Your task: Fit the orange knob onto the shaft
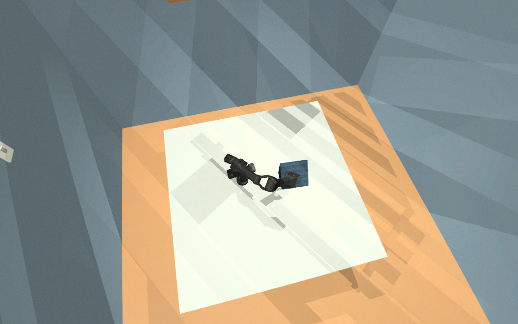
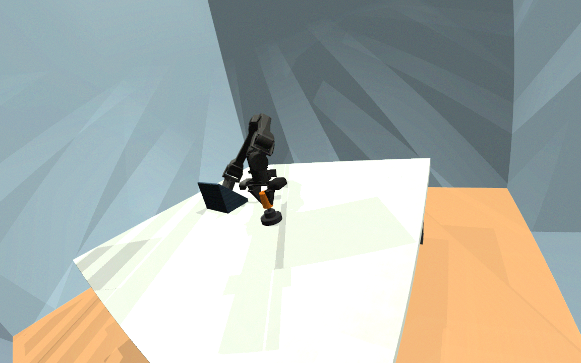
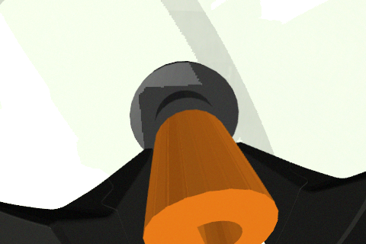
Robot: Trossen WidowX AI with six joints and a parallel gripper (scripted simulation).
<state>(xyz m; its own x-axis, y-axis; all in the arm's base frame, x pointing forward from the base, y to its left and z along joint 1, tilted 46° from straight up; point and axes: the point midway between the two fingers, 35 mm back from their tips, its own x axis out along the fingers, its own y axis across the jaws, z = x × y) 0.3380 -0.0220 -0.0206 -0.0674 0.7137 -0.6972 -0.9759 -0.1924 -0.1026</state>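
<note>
The orange knob is 20 mm above my gripper tip. The rest, counted from my gripper tip: round pedestal (40 mm below).
</note>
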